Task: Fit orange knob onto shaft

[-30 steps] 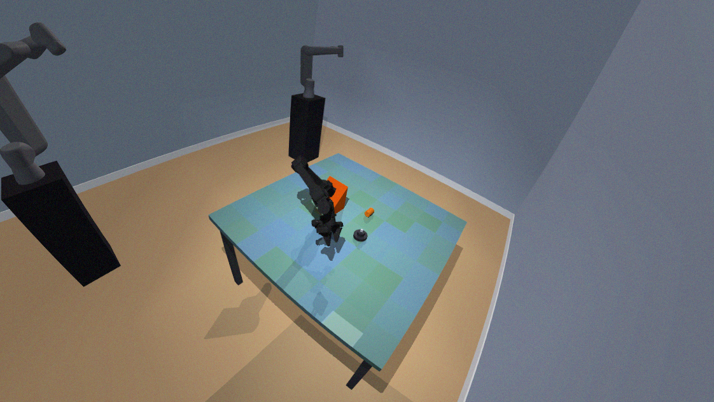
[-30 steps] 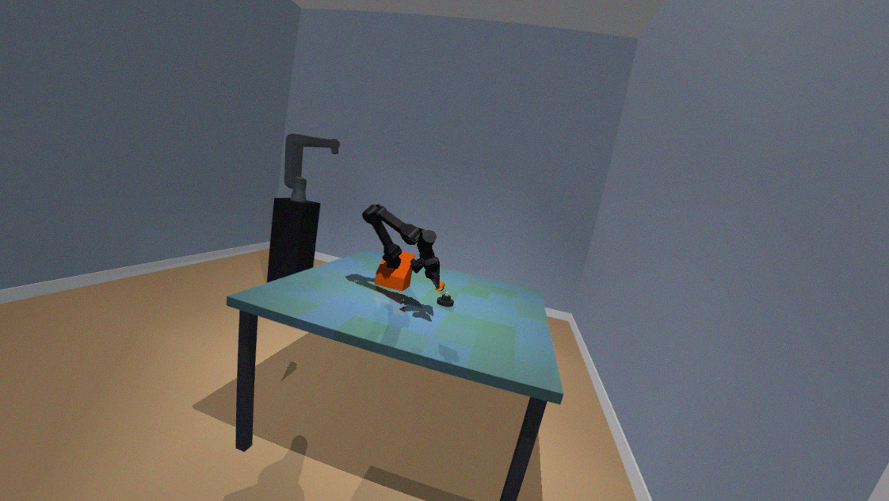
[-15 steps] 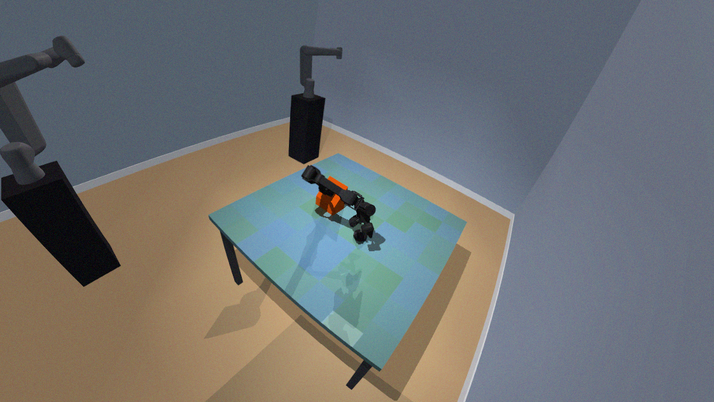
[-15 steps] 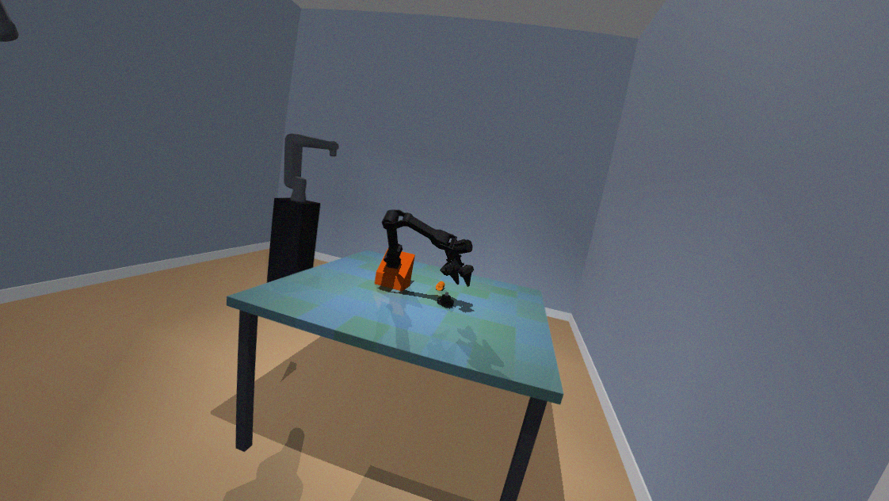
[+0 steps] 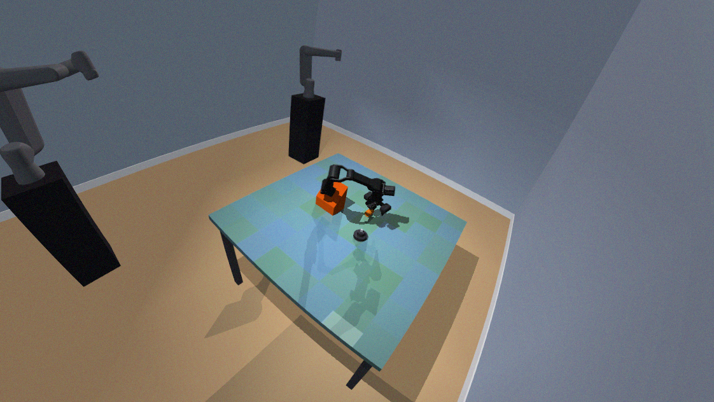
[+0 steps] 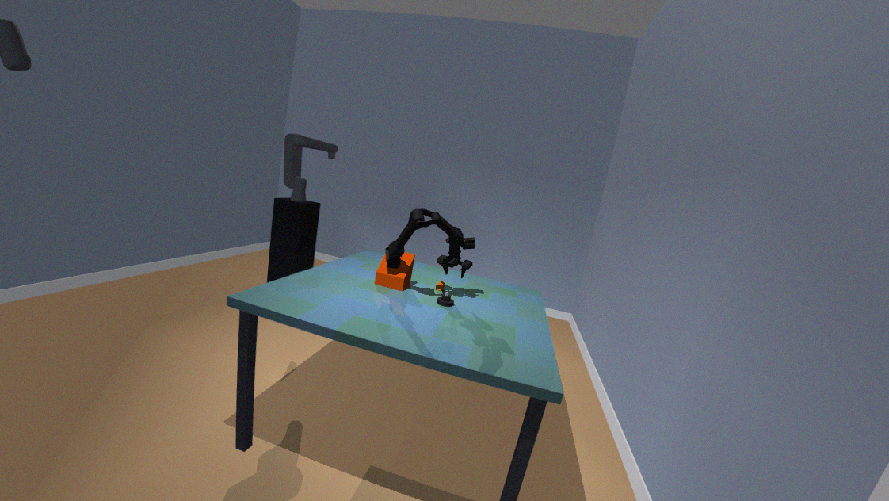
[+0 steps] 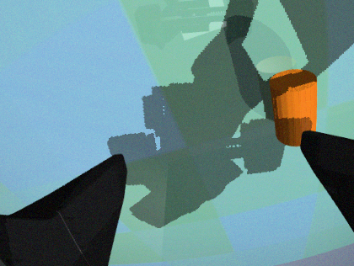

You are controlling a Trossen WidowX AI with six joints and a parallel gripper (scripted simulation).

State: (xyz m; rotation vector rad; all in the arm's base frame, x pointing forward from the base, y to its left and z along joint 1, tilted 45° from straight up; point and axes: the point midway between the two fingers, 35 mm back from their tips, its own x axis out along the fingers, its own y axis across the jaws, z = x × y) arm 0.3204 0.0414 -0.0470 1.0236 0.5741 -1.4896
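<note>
My gripper tip is now 9 cm above the orange knob, 7 cm past it and 4 cm to the right of it. From my gripper tip the other things lie so: pedestal: 16 cm to the right, 8 cm below.
</note>
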